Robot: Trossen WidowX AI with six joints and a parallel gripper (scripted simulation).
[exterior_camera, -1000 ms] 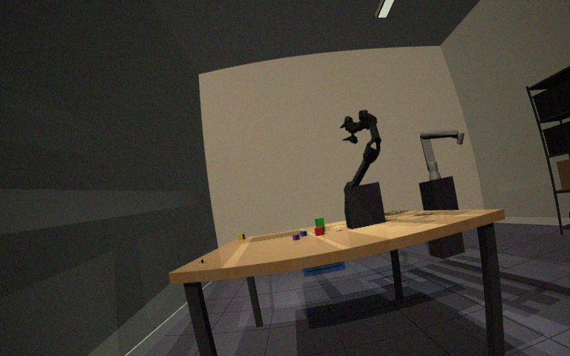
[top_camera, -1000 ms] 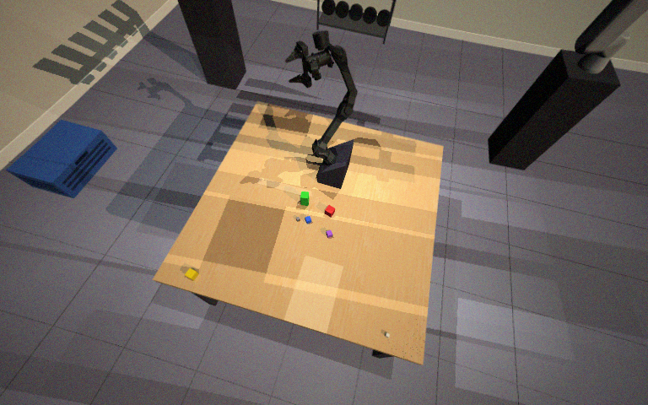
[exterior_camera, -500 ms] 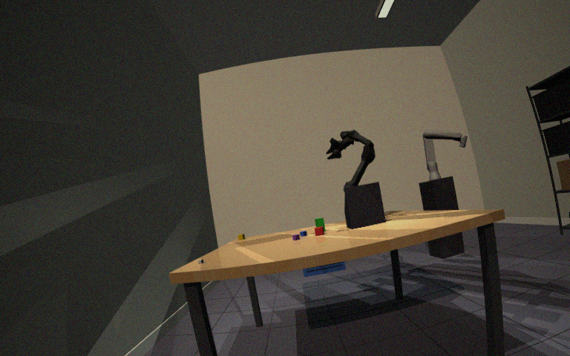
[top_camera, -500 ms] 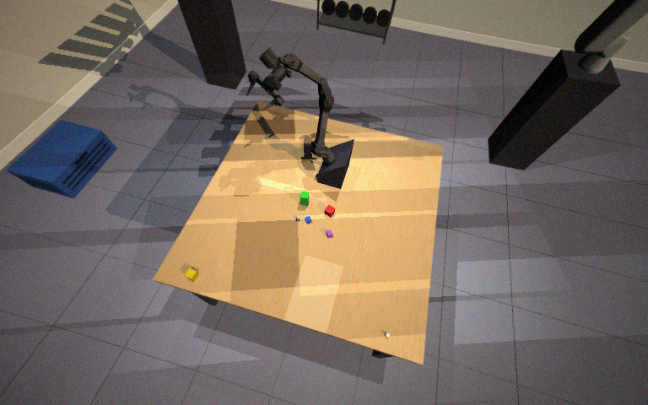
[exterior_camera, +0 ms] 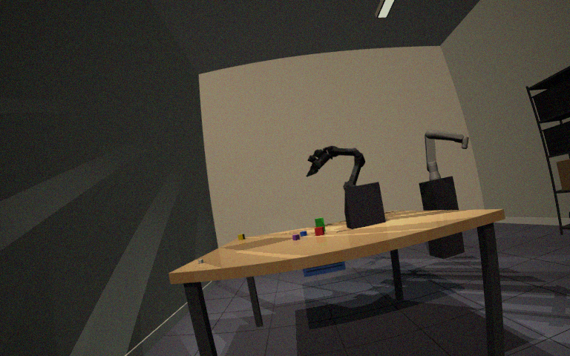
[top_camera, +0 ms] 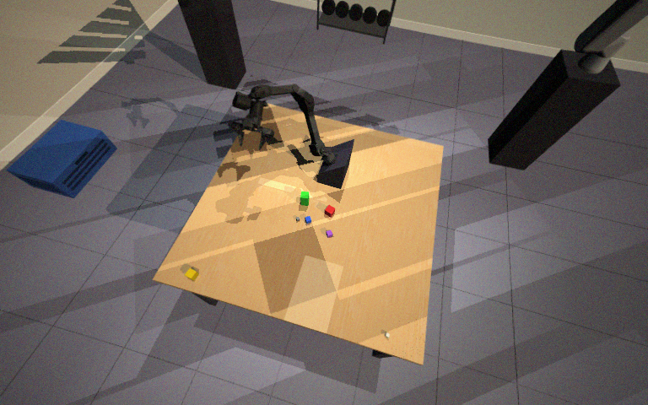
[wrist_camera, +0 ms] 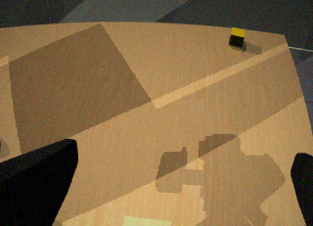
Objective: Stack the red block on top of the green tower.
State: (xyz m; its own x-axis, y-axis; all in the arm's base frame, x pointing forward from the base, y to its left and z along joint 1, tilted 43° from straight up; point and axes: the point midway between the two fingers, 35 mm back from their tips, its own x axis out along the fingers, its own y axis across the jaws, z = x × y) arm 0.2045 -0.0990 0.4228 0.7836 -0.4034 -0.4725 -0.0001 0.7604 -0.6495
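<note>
Now: gripper tip 40 mm short of the red block, 410 mm to the right of it and 360 mm above it. Round my gripper tip: small grey block: 120 mm ahead, 250 mm to the left, 370 mm below; blue block: 120 mm ahead, 310 mm to the left, 360 mm below; purple block: 170 mm ahead, 440 mm to the left, 370 mm below.
</note>
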